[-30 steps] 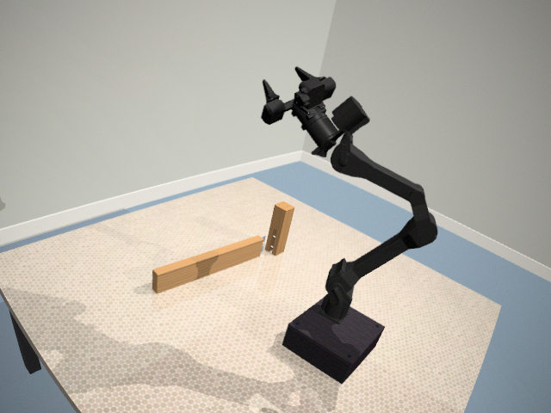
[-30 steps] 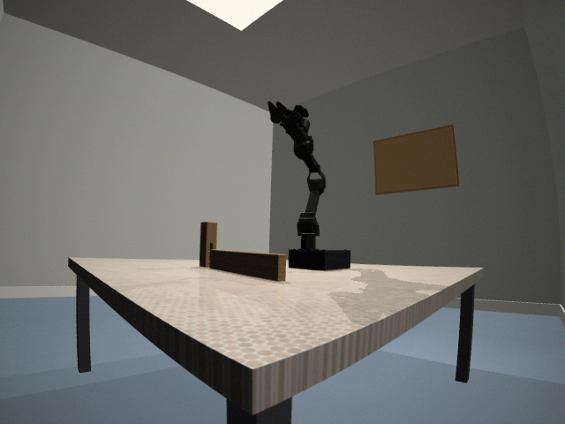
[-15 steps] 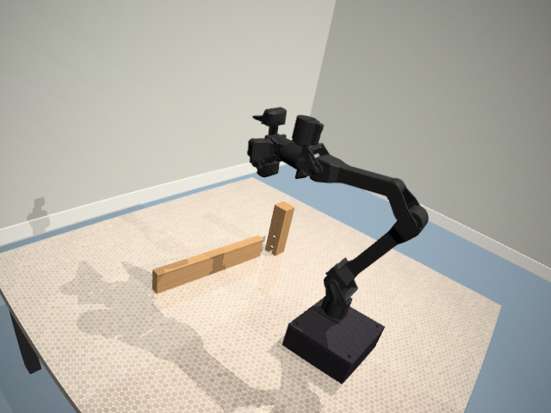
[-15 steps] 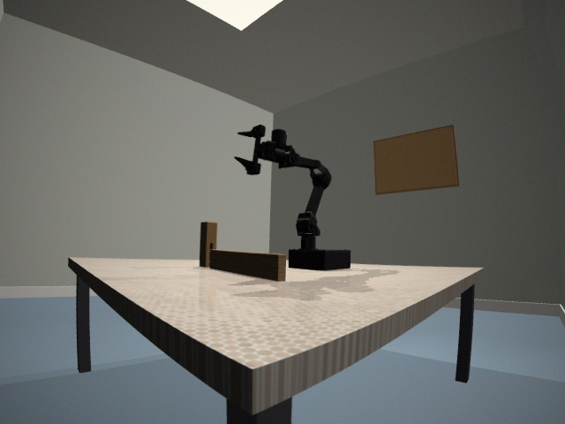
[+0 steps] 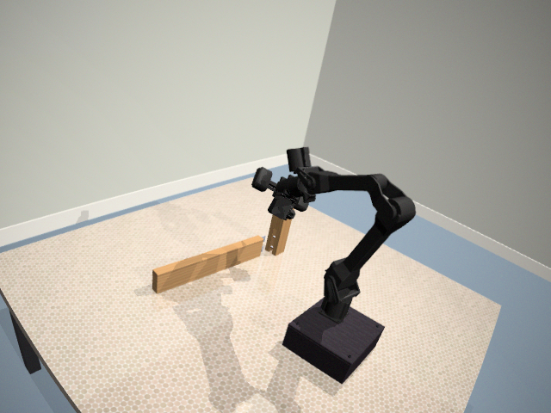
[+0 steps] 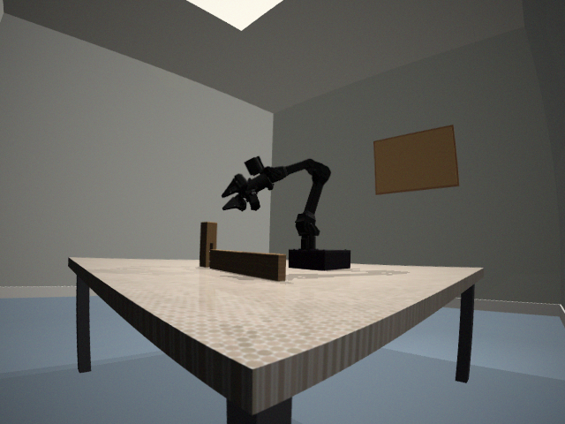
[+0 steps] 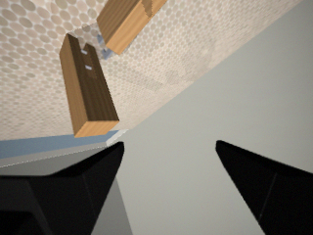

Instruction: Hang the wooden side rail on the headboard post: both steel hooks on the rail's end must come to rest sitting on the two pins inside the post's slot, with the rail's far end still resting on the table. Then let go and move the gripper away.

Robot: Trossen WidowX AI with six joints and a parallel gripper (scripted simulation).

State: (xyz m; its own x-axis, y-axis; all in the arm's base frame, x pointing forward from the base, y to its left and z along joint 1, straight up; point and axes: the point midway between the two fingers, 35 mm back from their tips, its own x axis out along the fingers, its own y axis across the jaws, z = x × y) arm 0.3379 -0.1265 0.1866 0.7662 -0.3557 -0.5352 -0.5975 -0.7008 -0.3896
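Now: gripper tip 170 mm above the headboard post, 100 mm to the left of it and 10 mm past it.
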